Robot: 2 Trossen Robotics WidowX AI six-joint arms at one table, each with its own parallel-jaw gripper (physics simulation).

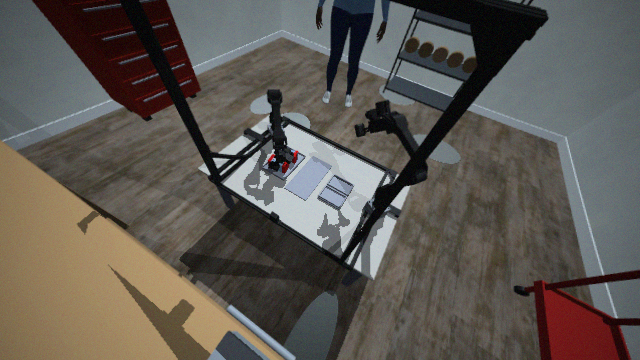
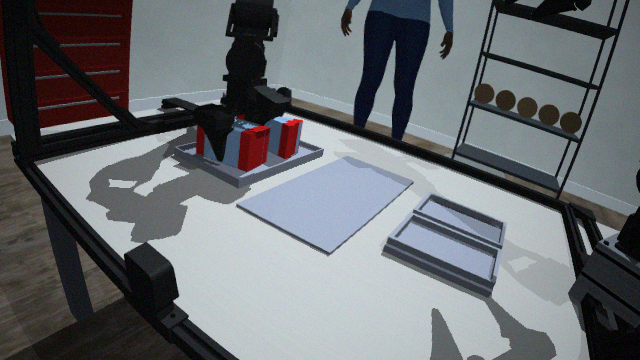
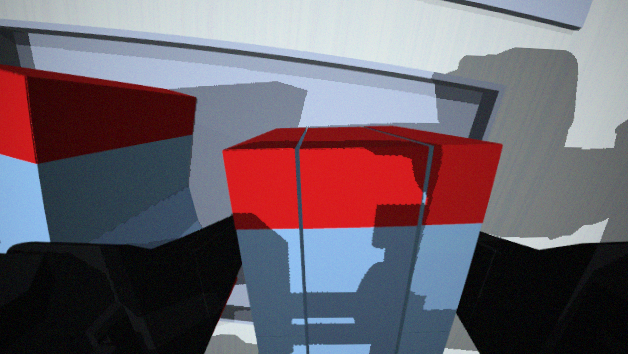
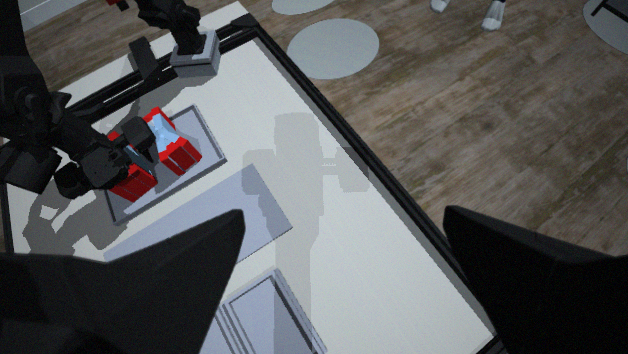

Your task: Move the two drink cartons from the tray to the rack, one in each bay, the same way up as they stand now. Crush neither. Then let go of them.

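Places are measured from the left arm's base along level axes (x ahead, y left, z up), in metres.
Pixels of known places: left gripper, fingertip midpoint: (image 2: 235,154); right gripper, fingertip midpoint: (image 2: 519,10) (image 4: 343,218); left arm's base at its link origin: (image 4: 192,45).
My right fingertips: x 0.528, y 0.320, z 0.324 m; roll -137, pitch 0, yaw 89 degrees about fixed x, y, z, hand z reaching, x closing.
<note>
For each thing: its top centre in the pictures, then the offset to it from my right fingertips. Level surfaces: height alone.
- grey tray at its top centre: (image 3: 236,216) (image 2: 252,147) (image 4: 155,158) (image 1: 284,161) dx -0.236, dy -0.367, dz -0.364 m
- far carton at its top centre: (image 3: 32,294) (image 2: 270,116) (image 4: 159,132) (image 1: 288,151) dx -0.263, dy -0.330, dz -0.306 m
- two-bay grey rack at its top centre: (image 2: 456,229) (image 4: 241,348) (image 1: 337,189) dx +0.111, dy -0.148, dz -0.360 m
- flat grey mat at its surface level: dz -0.376 m
Two red-ended, light blue drink cartons lie in the grey tray (image 1: 277,175) (image 2: 247,178) (image 4: 212,140) at the left of the table. My left gripper (image 1: 281,159) (image 2: 233,141) (image 3: 331,216) is open and low in the tray, its fingers on either side of the near carton (image 1: 285,166) (image 2: 252,150) (image 3: 348,197). The far carton (image 1: 295,156) (image 2: 288,137) (image 3: 161,140) (image 4: 168,144) lies beside it. The two-bay grey rack (image 1: 336,191) (image 2: 443,264) (image 4: 288,291) lies empty on the right. My right gripper (image 1: 368,123) (image 4: 343,218) is open and empty, high above the table's far right side.
A flat grey mat (image 1: 308,176) (image 2: 326,203) (image 4: 207,207) lies between tray and rack. A person (image 1: 347,53) (image 2: 397,71) stands beyond the table's far edge. A black frame post (image 1: 443,125) crosses the right side. A shelf unit (image 1: 402,46) and a red cabinet (image 1: 161,71) stand by the walls.
</note>
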